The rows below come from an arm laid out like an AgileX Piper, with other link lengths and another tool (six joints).
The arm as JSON. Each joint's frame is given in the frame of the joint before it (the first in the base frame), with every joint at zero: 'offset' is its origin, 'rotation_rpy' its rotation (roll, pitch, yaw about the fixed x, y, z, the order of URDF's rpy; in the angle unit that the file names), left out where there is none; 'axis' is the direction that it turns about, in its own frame. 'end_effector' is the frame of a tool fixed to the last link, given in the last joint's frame.
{
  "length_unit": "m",
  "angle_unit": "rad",
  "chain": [
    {
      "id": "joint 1",
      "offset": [
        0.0,
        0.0,
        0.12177
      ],
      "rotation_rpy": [
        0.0,
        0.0,
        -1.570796
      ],
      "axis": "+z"
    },
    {
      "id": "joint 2",
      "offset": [
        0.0,
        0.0,
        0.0
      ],
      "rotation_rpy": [
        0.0,
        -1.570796,
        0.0
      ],
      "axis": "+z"
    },
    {
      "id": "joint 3",
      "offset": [
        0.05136,
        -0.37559,
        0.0
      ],
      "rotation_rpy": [
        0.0,
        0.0,
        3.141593
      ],
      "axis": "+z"
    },
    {
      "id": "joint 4",
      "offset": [
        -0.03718,
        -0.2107,
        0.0
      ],
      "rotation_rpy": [
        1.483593,
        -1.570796,
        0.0
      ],
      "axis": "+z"
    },
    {
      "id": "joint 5",
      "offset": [
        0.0,
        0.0,
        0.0
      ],
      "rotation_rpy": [
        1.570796,
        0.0,
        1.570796
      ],
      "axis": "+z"
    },
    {
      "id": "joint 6",
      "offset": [
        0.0,
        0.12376,
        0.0
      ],
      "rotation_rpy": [
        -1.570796,
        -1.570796,
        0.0
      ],
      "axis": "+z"
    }
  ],
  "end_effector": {
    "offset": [
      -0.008,
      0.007,
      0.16
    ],
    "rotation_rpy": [
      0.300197,
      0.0,
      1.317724
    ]
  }
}
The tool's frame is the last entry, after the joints.
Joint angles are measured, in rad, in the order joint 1, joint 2, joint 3, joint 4, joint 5, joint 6. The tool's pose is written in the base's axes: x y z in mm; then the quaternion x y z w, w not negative. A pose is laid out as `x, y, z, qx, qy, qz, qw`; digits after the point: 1 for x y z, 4 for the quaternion.
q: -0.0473 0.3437 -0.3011 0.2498 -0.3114 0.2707
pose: 138.7, -38.5, 422.9, -0.5470, -0.0060, -0.8241, 0.1469
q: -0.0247 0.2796 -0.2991 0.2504 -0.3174 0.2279
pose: 119.4, -35.2, 432.2, -0.5235, -0.0290, -0.8403, 0.1376
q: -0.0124 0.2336 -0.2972 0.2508 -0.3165 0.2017
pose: 105.8, -33.4, 436.5, -0.5079, -0.0423, -0.8503, 0.1313
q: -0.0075 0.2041 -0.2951 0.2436 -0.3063 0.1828
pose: 98.3, -31.5, 436.5, -0.5028, -0.0532, -0.8539, 0.1237
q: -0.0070 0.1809 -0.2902 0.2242 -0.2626 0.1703
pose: 97.7, -27.1, 426.6, -0.5154, -0.0656, -0.8464, 0.1169
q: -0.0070 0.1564 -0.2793 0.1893 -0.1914 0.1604
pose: 101.0, -20.8, 407.1, -0.5417, -0.0824, -0.8295, 0.1082
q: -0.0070 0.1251 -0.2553 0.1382 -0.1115 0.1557
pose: 104.8, -14.8, 379.3, -0.5740, -0.1019, -0.8068, 0.0959
